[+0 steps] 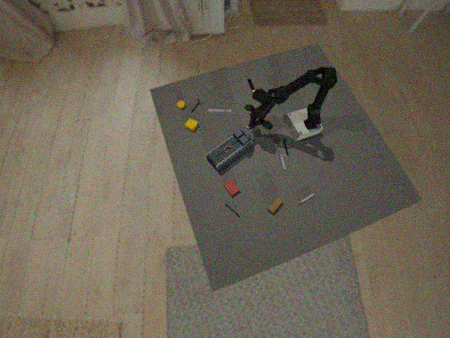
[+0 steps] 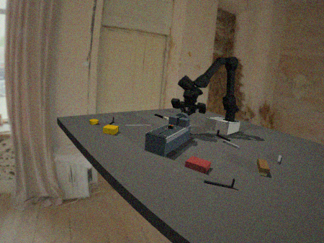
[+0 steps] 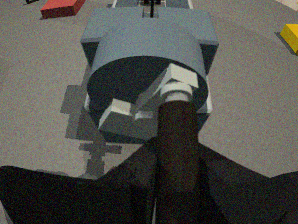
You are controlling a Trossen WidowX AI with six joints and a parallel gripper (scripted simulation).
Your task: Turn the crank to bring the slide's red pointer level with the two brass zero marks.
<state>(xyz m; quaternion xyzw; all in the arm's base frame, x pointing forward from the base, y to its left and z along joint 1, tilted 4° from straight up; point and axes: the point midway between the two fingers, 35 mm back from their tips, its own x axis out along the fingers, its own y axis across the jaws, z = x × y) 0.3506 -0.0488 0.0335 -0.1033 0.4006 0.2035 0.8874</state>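
Right now my gripper tip is 3 cm below the dark handle, 2 cm past it and 1 cm to the left of it. From my gripper tip the other things lie so: red pointer: 14 cm ahead, 8 cm to the left, 1 cm below; then yellow block: 32 cm ahead, 15 cm to the right, 8 cm below; then red block: 30 cm to the left, 18 cm ahead, 8 cm below.
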